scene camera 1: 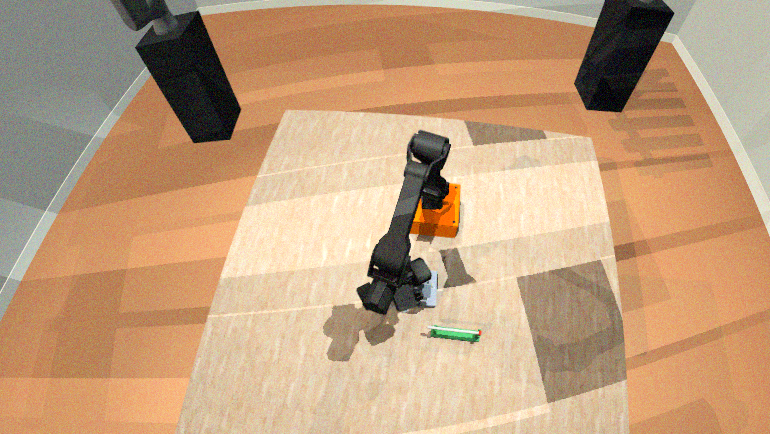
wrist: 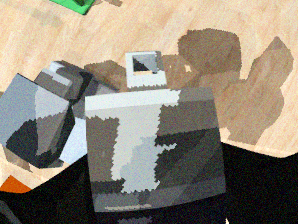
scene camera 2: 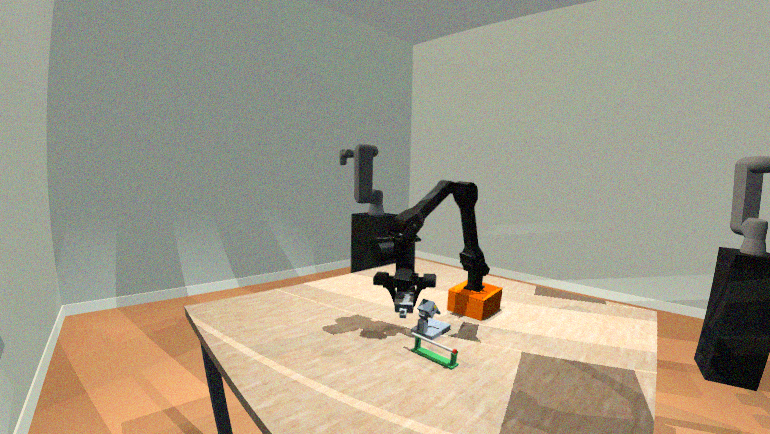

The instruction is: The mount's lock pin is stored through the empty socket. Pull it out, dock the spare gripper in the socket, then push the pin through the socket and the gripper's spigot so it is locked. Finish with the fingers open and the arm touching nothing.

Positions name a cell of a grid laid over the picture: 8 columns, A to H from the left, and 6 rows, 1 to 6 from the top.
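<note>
I see my gripper (scene camera 2: E5) here; scene camera 1 gives me my gripper (scene camera 1: E5) too, and so does the wrist view, with my gripper (wrist: E4). My gripper holds a spare gripper (wrist: E4).
</note>
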